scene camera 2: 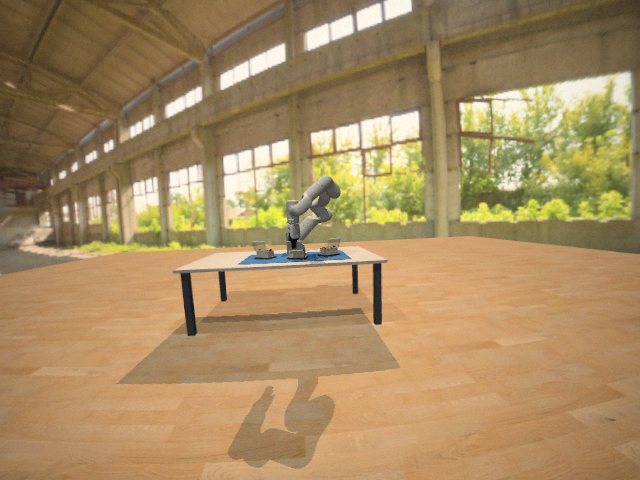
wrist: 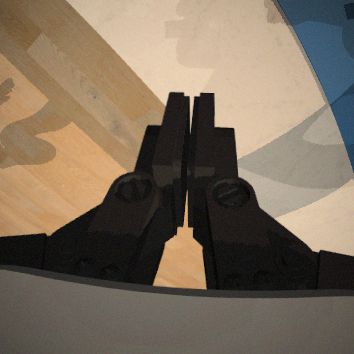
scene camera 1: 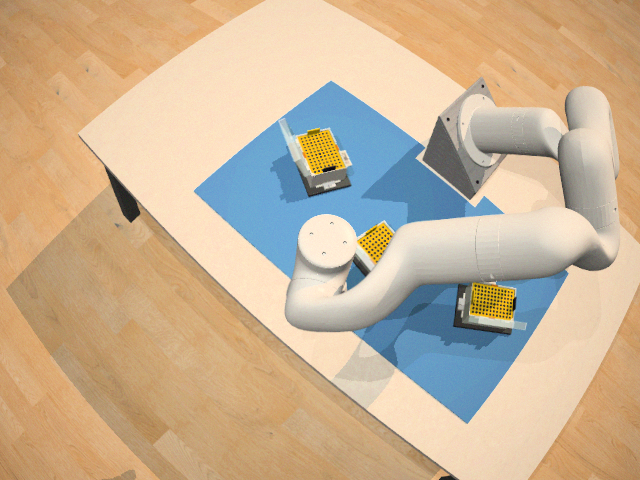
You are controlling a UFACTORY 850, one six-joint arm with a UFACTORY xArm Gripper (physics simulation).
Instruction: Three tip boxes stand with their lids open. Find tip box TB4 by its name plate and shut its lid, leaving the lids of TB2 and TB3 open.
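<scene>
Three tip boxes with yellow racks stand on the blue mat [scene camera 1: 242,206]. The upper-left box [scene camera 1: 320,150] [scene camera 2: 264,253] has its clear lid [scene camera 1: 289,139] [scene camera 2: 258,245] standing open. The lower-right box [scene camera 1: 492,301] [scene camera 2: 328,251] also has its lid [scene camera 1: 519,325] [scene camera 2: 333,241] open. The middle box [scene camera 1: 374,242] [scene camera 2: 296,254] is partly hidden by my arm, and its lid cannot be made out clearly. No name plate is readable, so I cannot tell which box is TB4. My gripper [wrist: 192,123] is shut and empty; the arm hides it in scene camera 1.
My arm [scene camera 1: 444,250] [scene camera 2: 310,198] reaches from its wedge-shaped base [scene camera 1: 452,149] across the mat, over the middle box. The table's front edge and the floor beyond show beneath the fingers in the wrist view, with the mat's edge at the upper right.
</scene>
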